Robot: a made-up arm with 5 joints.
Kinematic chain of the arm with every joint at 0, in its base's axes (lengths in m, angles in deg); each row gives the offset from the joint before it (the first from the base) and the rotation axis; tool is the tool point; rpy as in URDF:
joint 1: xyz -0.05 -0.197 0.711 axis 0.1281 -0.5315 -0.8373
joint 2: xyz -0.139 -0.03 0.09 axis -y
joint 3: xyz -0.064 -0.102 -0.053 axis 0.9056 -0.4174 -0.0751
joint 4: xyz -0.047 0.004 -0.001 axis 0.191 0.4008 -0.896
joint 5: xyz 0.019 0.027 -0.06 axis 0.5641 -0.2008 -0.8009
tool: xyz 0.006 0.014 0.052 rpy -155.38 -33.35 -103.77
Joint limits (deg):
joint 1: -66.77..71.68
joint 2: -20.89..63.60
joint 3: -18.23..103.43
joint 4: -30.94..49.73
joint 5: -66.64..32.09
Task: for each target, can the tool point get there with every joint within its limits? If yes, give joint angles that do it. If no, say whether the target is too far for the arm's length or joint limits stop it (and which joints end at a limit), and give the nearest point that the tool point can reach.
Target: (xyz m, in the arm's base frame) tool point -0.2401 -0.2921 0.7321
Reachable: yes | joints -2.26 38.85 63.94 -2.10 -10.21
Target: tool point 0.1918 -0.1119 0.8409
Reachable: no: joint limits stop it (at a limit: joint 1, joint 2, joint 4) | nearest point -0.0137 -0.3211 0.7584 | short by 0.305 m
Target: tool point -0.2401 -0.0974 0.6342
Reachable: yes | joints 60.19 2.84 41.53 31.37 -11.98
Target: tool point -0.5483 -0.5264 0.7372
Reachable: no: too far | nearest point -0.3207 -0.3305 0.7865 | short by 0.304 m
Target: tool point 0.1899 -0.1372 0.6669
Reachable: no: joint limits stop it (at a limit: joint 1, joint 2, joint 3, joint 4) | nearest point -0.0103 -0.3195 0.7388 | short by 0.280 m
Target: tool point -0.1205 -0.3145 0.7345
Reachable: yes | joints -29.29 56.33 0.27 34.19 -46.35
